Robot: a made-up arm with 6 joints. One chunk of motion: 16 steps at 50 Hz.
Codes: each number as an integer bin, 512 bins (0 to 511) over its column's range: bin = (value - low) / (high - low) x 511, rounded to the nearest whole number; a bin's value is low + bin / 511 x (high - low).
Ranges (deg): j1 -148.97..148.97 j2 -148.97..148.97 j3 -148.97..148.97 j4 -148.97..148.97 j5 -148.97..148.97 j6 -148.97..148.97
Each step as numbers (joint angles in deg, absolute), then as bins.
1 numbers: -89.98 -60.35 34.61 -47.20 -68.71 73.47
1 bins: 101 152 315 175 138 382
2 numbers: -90.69 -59.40 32.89 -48.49 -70.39 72.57
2 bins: 100 154 312 172 135 380
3 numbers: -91.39 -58.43 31.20 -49.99 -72.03 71.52
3 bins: 99 155 309 170 132 378
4 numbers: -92.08 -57.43 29.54 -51.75 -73.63 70.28
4 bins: 98 157 306 167 129 376
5 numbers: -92.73 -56.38 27.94 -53.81 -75.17 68.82
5 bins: 96 159 303 163 127 374
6 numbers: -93.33 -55.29 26.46 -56.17 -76.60 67.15
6 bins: 95 161 301 159 124 371
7 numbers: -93.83 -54.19 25.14 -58.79 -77.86 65.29
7 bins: 95 163 299 155 122 367
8 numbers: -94.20 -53.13 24.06 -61.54 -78.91 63.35
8 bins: 94 164 297 150 120 364
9 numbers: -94.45 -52.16 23.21 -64.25 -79.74 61.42
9 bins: 94 166 295 145 119 361
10 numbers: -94.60 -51.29 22.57 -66.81 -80.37 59.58
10 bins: 93 168 294 141 118 358
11 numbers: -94.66 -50.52 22.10 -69.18 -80.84 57.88
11 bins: 93 169 293 137 117 355
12 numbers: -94.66 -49.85 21.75 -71.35 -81.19 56.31
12 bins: 93 170 293 133 116 352
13 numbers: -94.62 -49.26 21.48 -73.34 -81.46 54.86
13 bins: 93 171 292 130 116 350
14 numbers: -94.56 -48.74 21.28 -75.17 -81.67 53.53
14 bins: 93 172 292 127 115 347
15 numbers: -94.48 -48.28 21.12 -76.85 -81.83 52.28
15 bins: 93 173 292 124 115 345
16 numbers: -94.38 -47.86 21.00 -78.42 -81.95 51.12
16 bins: 94 173 292 121 115 343
